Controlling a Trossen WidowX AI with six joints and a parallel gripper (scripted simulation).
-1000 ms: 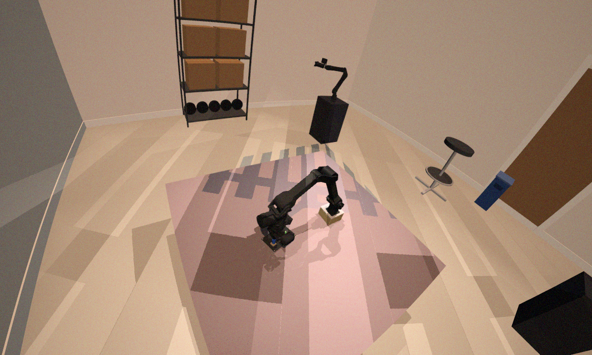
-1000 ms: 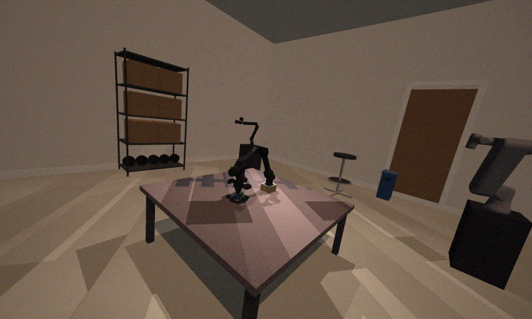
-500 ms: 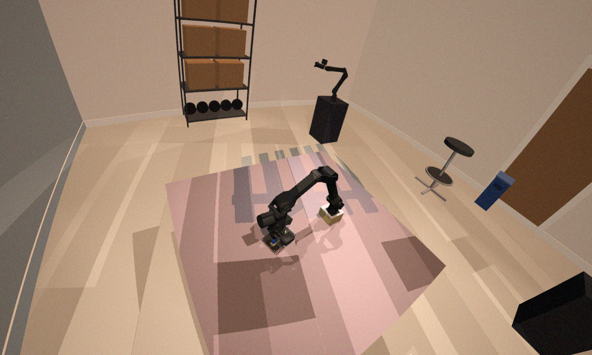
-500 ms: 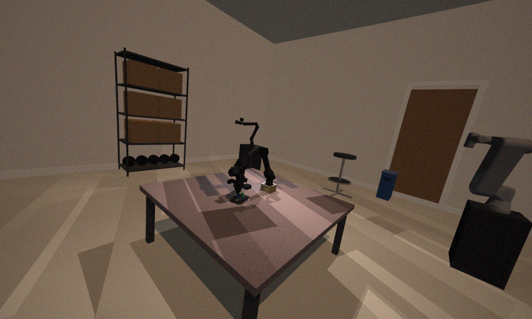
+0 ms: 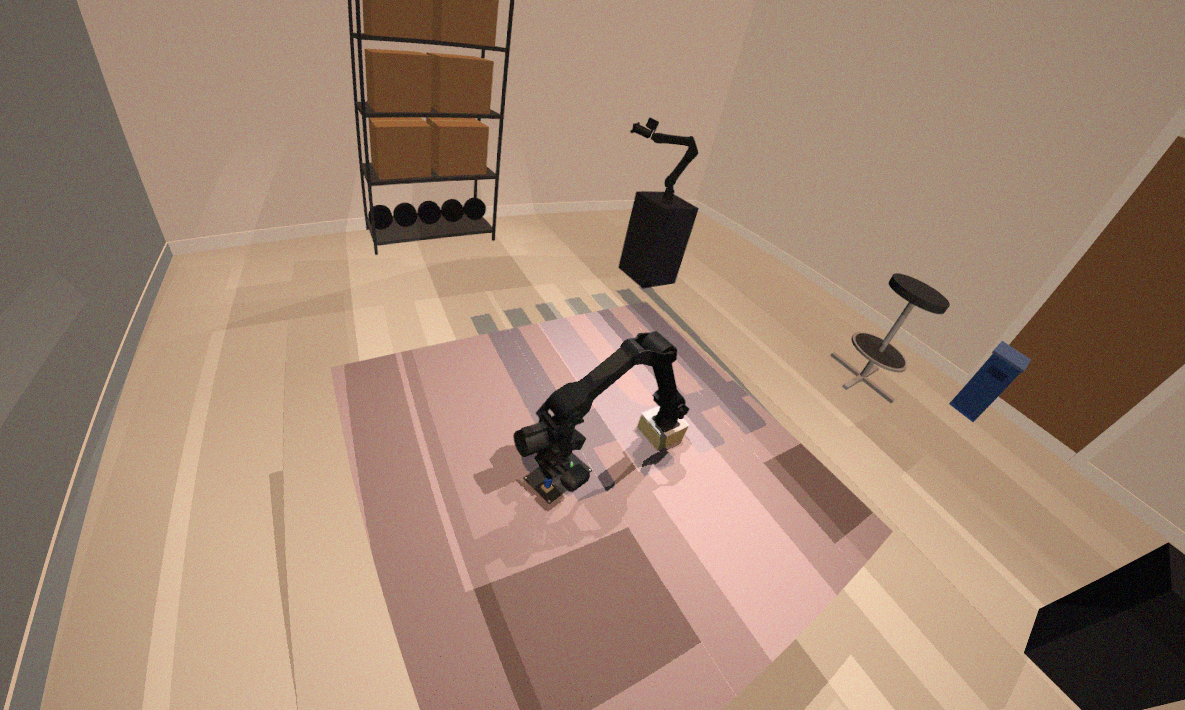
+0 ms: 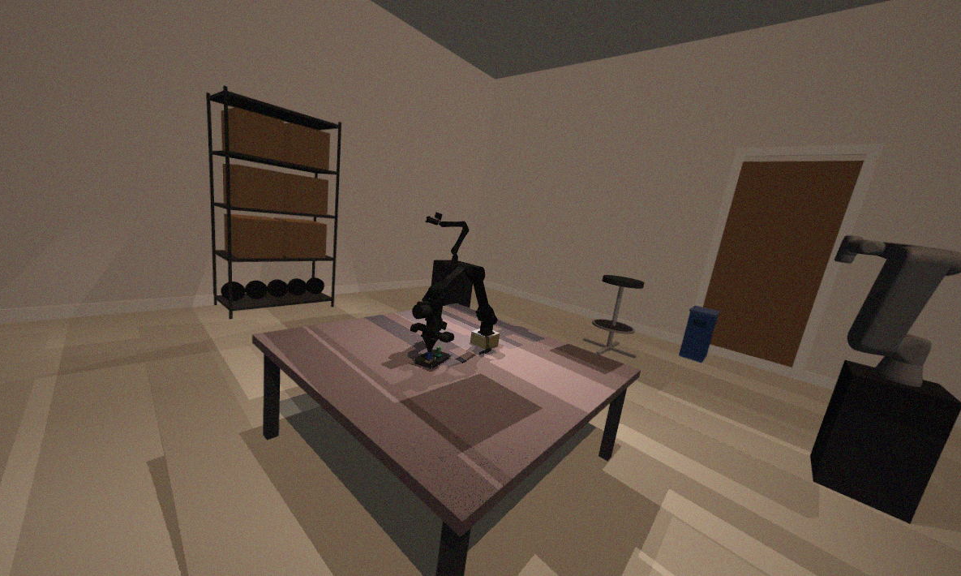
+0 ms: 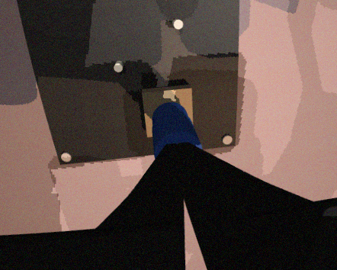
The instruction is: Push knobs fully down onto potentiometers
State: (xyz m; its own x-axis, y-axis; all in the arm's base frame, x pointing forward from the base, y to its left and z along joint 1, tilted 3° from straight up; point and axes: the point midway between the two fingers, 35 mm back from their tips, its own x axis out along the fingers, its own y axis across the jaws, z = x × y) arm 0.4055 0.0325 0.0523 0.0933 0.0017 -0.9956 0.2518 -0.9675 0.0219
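Now: gripper tip 1 cm above the blue knob. The rest, counted from my gripper tip: green knob: 7 cm behind, 2 cm to the right, 1 cm below.
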